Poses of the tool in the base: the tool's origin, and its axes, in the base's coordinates. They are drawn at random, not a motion.
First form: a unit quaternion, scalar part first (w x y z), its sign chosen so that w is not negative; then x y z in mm.
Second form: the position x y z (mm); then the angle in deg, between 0 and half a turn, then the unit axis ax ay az. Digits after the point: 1 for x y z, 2 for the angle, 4 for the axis.
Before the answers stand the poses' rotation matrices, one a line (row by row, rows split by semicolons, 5 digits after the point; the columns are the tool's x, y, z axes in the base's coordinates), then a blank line. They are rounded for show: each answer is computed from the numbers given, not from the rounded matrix.
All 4 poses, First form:
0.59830 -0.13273 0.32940 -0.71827 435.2 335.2 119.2
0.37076 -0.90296 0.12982 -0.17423 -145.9 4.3 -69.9
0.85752 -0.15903 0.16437 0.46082 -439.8 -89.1 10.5
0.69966 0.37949 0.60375 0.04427 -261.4 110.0 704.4
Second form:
-0.24884 0.77204 0.58483; -0.94693 -0.06706 -0.31437; -0.20349 -0.63202 0.74776
0.90558 -0.10525 0.41091; -0.36364 -0.69137 0.62432; 0.21838 -0.71479 -0.66436
0.52126 -0.84260 0.13533; 0.73804 0.52471 0.42423; -0.42847 -0.12125 0.89538
0.26706 0.39628 0.87843; 0.52018 0.70806 -0.47757; -0.81123 0.58448 -0.01704

435.2 335.2 119.2 106.50 -0.1656 0.4111 -0.8964
-145.9 4.3 -69.9 136.48 -0.9722 0.1398 -0.1876
-439.8 -89.1 10.5 61.92 -0.3091 0.3195 0.8957
-261.4 110.0 704.4 91.20 0.5311 0.8450 0.0620

